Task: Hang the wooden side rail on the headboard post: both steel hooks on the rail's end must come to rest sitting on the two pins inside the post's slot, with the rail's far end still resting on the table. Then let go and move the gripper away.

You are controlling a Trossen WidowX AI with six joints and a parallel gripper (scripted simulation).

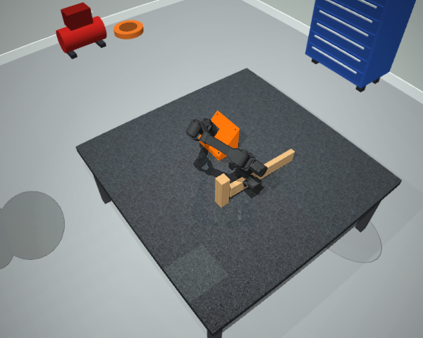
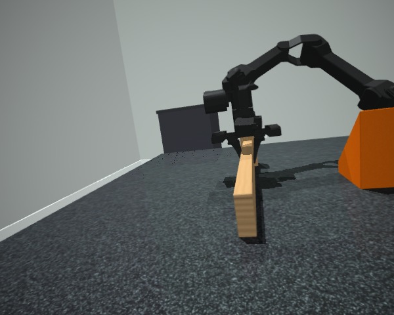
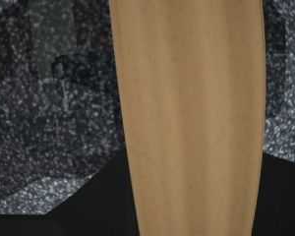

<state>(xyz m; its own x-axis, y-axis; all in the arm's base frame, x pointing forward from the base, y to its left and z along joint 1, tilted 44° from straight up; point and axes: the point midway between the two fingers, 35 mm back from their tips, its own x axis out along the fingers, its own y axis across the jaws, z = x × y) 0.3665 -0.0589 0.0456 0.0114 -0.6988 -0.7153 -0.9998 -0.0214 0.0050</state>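
My gripper tip is 13 cm to the left of the wooden headboard post and 4 cm below it.
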